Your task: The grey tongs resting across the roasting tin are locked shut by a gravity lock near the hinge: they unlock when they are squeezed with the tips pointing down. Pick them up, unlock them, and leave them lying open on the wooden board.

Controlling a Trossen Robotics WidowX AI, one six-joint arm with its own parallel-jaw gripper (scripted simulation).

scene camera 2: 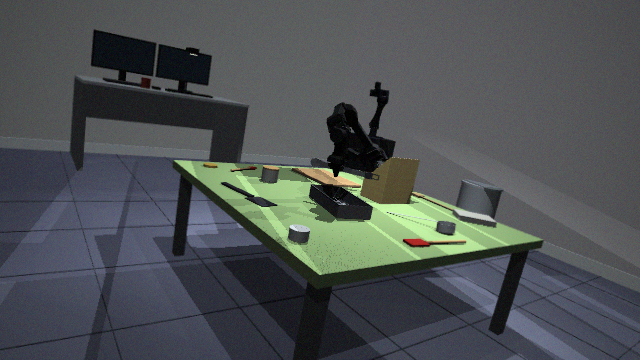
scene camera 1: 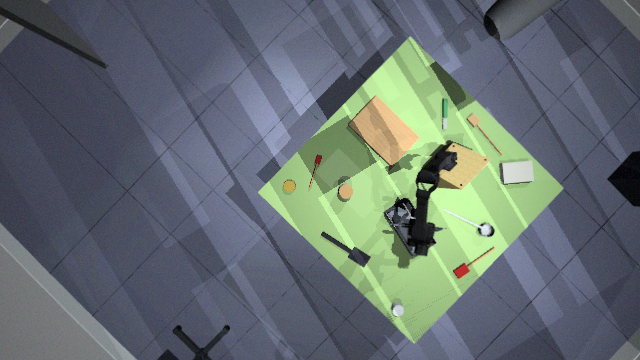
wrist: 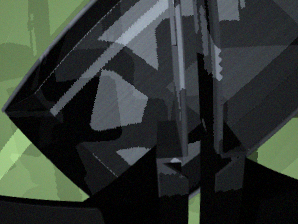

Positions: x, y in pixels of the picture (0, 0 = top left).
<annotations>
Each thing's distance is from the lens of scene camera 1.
wooden board (scene camera 1: 381, 128): 1.44 m
roasting tin (scene camera 1: 400, 213): 1.47 m
</annotations>
